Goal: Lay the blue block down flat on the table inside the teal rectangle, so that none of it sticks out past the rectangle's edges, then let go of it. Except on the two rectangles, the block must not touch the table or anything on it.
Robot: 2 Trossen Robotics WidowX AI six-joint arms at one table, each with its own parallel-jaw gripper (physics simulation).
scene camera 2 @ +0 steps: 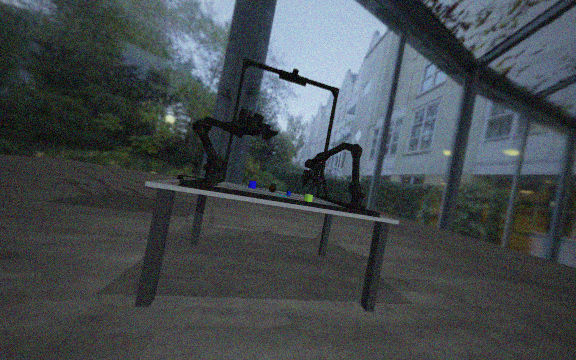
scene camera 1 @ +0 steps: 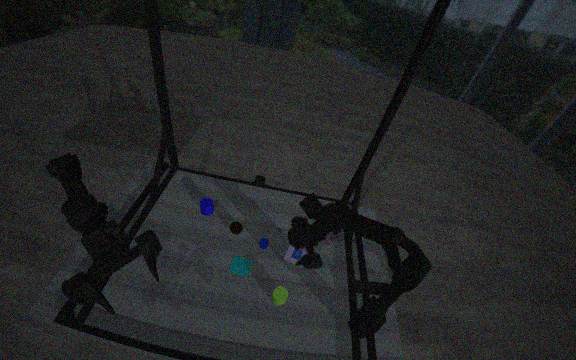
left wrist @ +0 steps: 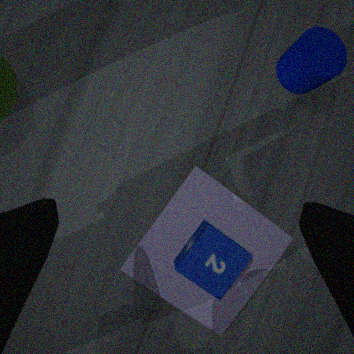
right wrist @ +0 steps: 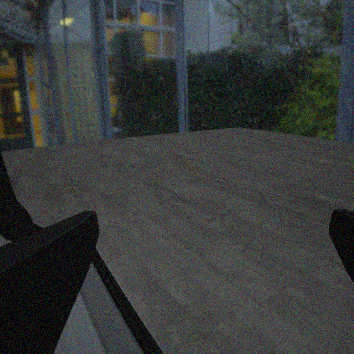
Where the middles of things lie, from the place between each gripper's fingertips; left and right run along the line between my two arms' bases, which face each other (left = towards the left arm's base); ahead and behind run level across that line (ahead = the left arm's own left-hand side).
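My left hand: 7 cm above the lilac rectangle (left wrist: 199,197), 4 cm past it, 2 cm to the right of it.
Lilac rectangle, from my right hand: 34 cm below, 38 cm behind, 31 cm to the left. By its middle, the rectangle is nearer to my left hand than to my right hand.
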